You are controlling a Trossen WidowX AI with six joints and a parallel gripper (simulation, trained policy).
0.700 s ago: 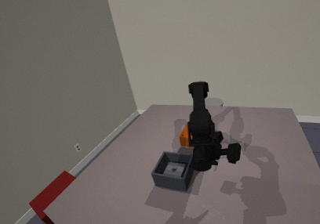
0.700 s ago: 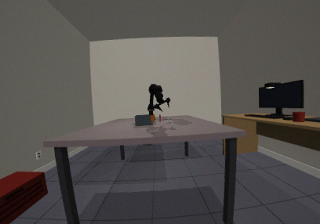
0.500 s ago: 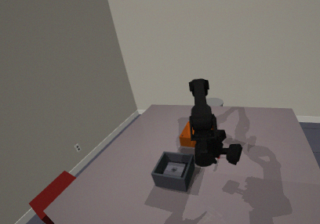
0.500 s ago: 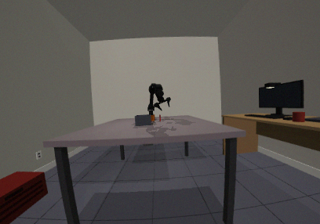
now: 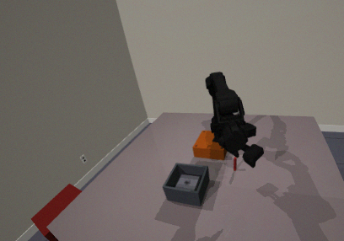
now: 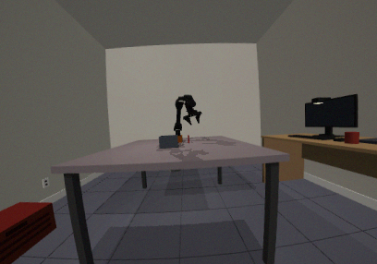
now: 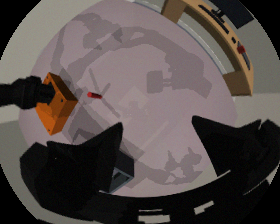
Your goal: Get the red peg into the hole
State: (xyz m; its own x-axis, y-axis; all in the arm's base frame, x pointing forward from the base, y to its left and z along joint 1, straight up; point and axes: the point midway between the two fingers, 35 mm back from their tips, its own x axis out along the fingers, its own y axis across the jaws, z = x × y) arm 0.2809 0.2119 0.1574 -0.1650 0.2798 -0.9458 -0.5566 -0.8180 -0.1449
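Now: the red peg 150 mm below my gripper tip, 130 mm behind it and 80 mm to the right of it. Also, from my gripper tip: dark box: 240 mm to the right, 170 mm below, 70 mm ahead; then grey plate: 240 mm to the right, 150 mm below, 70 mm ahead.
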